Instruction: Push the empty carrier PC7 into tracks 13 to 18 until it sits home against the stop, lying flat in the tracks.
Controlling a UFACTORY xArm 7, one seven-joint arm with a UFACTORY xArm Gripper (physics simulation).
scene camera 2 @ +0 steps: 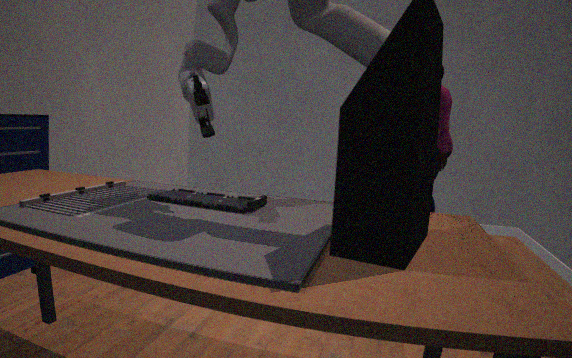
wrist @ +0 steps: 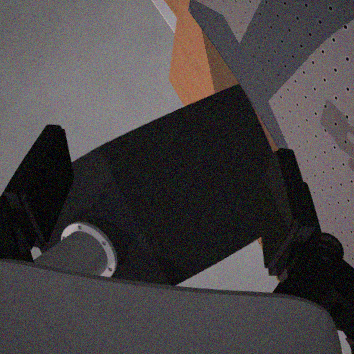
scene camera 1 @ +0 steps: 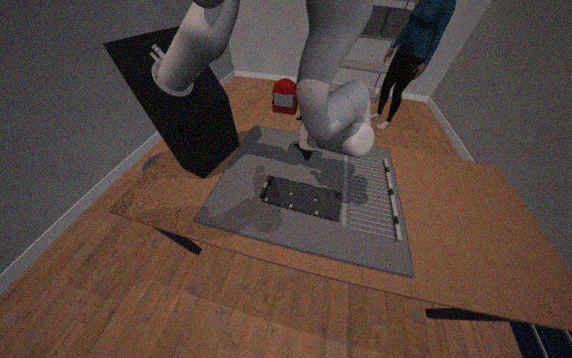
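Seen in the pictures: gripper, fingertip midpoint: (scene camera 2: 206,120) (wrist: 165,161) (scene camera 1: 298,132); arm's base at its link origin: (scene camera 2: 400,64) (wrist: 88,250) (scene camera 1: 173,78).
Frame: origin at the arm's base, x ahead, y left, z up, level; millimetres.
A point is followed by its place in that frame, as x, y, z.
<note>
The empty carrier PC7 (scene camera 1: 305,196) @[507, -144, -363] (scene camera 2: 207,200) @[480, -129, -363], a dark flat rectangle with small pale dots, lies on the grey board. In scene camera 1 its right end is at the left edge of the ribbed tracks (scene camera 1: 371,216) @[776, -181, -372] (scene camera 2: 70,206) @[779, 88, -373]; whether it touches them I cannot tell. The stop (scene camera 1: 393,206) @[867, -126, -358] (scene camera 2: 62,195) @[872, 24, -364], a pale bar with black clips, runs along the tracks' far side. Track numbers are not readable. My gripper (scene camera 1: 306,151) (scene camera 2: 206,127) @[443, -23, -143] (wrist: 165,161) @[443, -23, -143] is open and empty, high above the board and apart from the carrier. Neither carrier nor tracks show in the wrist view.
The grey perforated board (scene camera 1: 320,241) @[581, -314, -374] (scene camera 2: 215,256) @[297, 253, -374] (wrist: 320,75) @[308, 25, -374] lies on the wooden table (scene camera 1: 460,215) @[1183, -98, -387] (scene camera 2: 450,300) @[-87, 291, -387]. A tall black block (scene camera 1: 195,122) @[58, -51, -134] (scene camera 2: 385,165) @[27, 161, -206] (wrist: 185,185) @[79, 17, -211] stands beside the board, with the arm's base on it. A red object (scene camera 1: 284,95) and a person (scene camera 1: 422,37) are behind the table.
</note>
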